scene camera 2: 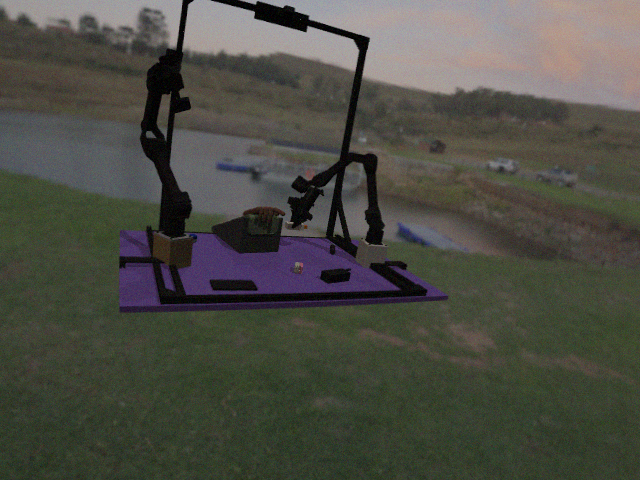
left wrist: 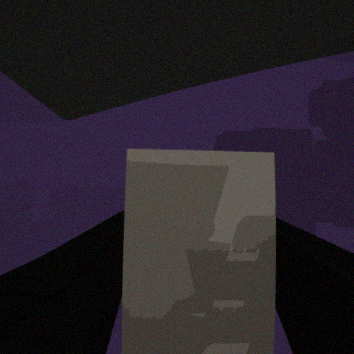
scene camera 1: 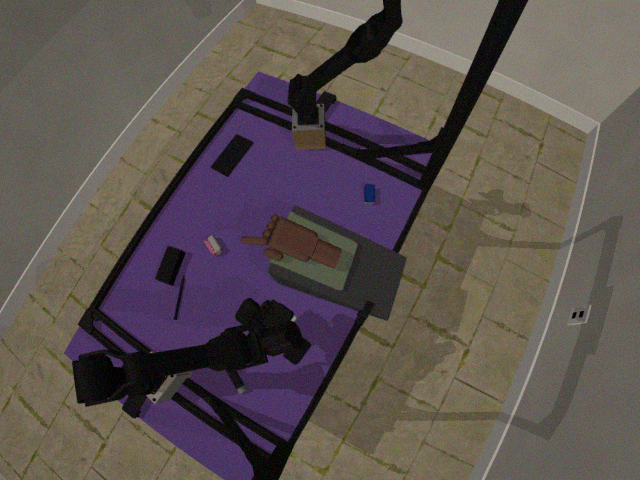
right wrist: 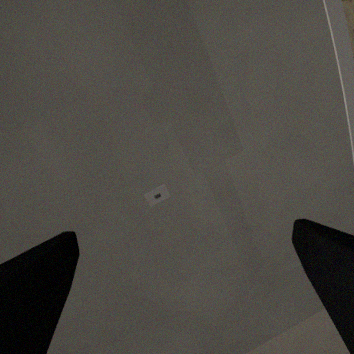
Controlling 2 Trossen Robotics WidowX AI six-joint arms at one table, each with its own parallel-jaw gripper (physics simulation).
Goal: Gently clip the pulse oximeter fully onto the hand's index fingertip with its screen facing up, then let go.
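Frame: origin at the left arm's base, x left, y back, z up, level; centimetres.
Where they show: left gripper, fingertip midpoint: (scene camera 2: 291, 227) (left wrist: 194, 223); right gripper, fingertip midpoint: (scene camera 2: 180, 87) (right wrist: 186, 236); left arm's base, origin of the base link: (scene camera 2: 373, 242); right arm's base, origin of the base link: (scene camera 2: 173, 234) (scene camera 1: 308, 116).
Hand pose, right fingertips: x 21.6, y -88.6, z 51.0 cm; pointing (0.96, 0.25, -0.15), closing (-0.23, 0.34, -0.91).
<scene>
Things, the pixels of their top centre, and the offset from my right fingertips. "pt": a spot on its surface instead. Level surfaces: height alone.
- green pad, surface spot: (scene camera 1: 328, 271) pt dx -41.9, dy +38.1, dz -49.9 cm
- dark grey block, surface spot: (scene camera 1: 380, 281) pt dx -54.1, dy +30.9, dz -56.9 cm
- pale grey pulse oximeter, middle of its top: (left wrist: 197, 321) (scene camera 2: 297, 223) dx -40.2, dy +57.3, dz -49.8 cm
- purple mat, its level: dz -61.5 cm
- white thing, middle of its top: (scene camera 1: 211, 244) (scene camera 2: 299, 264) dx -7.7, dy +50.7, dz -58.4 cm
- blue thing, middle of its top: (scene camera 1: 370, 191) dx -36.4, dy +9.5, dz -58.3 cm
- thin black stick, middle of its top: (scene camera 1: 178, 296) dx -8.9, dy +69.1, dz -60.6 cm
A brown model hand (scene camera 1: 294, 241) (scene camera 2: 265, 210) lies on a green pad (scene camera 1: 328, 271) on a dark grey block (scene camera 1: 380, 281). Its index finger (scene camera 1: 253, 240) points to the left of the picture. My left gripper (scene camera 1: 295, 333) (scene camera 2: 300, 211) (left wrist: 194, 223) is shut on the pale grey pulse oximeter (left wrist: 200, 246), which fills the middle of the left wrist view. It hovers over the purple mat (scene camera 1: 270, 190), in front of the block and apart from the fingertip. My right gripper (right wrist: 186, 236) (scene camera 2: 166, 67) is open and empty, raised high above the table.
A small pink and white thing (scene camera 1: 213, 246) lies left of the index fingertip. A blue thing (scene camera 1: 370, 192) lies behind the hand. Two black boxes (scene camera 1: 231, 154) (scene camera 1: 170, 265) and a thin black stick (scene camera 1: 179, 297) lie on the mat. A black frame (scene camera 1: 375, 152) rims the table.
</scene>
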